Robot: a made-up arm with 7 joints. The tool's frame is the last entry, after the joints.
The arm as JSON. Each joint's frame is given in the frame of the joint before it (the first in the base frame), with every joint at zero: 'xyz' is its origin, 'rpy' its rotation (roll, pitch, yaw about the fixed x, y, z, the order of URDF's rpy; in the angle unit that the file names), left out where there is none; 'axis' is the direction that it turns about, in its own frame. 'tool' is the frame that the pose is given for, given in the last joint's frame.
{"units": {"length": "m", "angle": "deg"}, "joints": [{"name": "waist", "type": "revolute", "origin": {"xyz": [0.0, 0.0, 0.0], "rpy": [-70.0, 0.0, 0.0]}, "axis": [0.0, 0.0, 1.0]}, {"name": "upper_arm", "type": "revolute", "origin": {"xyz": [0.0, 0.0, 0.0], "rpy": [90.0, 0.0, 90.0]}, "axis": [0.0, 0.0, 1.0]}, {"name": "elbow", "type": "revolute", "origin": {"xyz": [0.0, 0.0, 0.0], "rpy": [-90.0, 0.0, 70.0]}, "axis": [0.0, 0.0, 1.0]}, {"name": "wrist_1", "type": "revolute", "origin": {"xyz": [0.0, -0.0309, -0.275], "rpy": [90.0, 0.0, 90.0]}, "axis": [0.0, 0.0, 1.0]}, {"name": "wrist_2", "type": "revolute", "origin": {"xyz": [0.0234, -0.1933, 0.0], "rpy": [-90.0, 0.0, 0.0]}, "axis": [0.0, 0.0, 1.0]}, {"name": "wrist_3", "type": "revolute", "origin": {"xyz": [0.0, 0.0, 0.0], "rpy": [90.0, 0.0, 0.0]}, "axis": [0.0, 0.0, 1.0]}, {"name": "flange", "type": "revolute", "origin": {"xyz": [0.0, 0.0, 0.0], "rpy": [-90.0, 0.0, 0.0]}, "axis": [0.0, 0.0, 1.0]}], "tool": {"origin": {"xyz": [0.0, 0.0, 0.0], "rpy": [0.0, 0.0, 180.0]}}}
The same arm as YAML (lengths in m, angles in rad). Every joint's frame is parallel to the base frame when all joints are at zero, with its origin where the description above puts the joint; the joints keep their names.
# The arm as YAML. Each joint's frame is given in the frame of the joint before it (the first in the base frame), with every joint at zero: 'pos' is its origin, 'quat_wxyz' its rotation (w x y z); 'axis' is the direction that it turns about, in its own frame. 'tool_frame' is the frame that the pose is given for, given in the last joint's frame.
length_unit: m
angle_unit: rad
joints:
  - joint: waist
    pos: [0.0, 0.0, 0.0]
    quat_wxyz: [1.0, 0.0, 0.0, 0.0]
    axis: [0.0, 0.9397, 0.342]
  - joint: upper_arm
    pos: [0.0, 0.0, 0.0]
    quat_wxyz: [1.0, 0.0, 0.0, 0.0]
    axis: [1.0, 0.0, 0.0]
  - joint: elbow
    pos: [0.0, 0.0, 0.0]
    quat_wxyz: [1.0, 0.0, 0.0, 0.0]
    axis: [0.0, 0.0, 1.0]
  - joint: wrist_1
    pos: [0.0309, 0.0, -0.275]
    quat_wxyz: [1.0, 0.0, 0.0, 0.0]
    axis: [0.0, 1.0, 0.0]
  - joint: wrist_2
    pos: [-0.0234, 0.0, -0.1933]
    quat_wxyz: [1.0, 0.0, 0.0, 0.0]
    axis: [0.0, 0.0, 1.0]
  - joint: wrist_3
    pos: [0.0, 0.0, 0.0]
    quat_wxyz: [1.0, 0.0, 0.0, 0.0]
    axis: [0.0, 1.0, 0.0]
  - joint: flange
    pos: [0.0, 0.0, 0.0]
    quat_wxyz: [1.0, 0.0, 0.0, 0.0]
    axis: [0.0, 0.0, 1.0]
tool_frame:
  pos: [0.0, 0.0, 0.0]
  quat_wxyz: [1.0, 0.0, 0.0, 0.0]

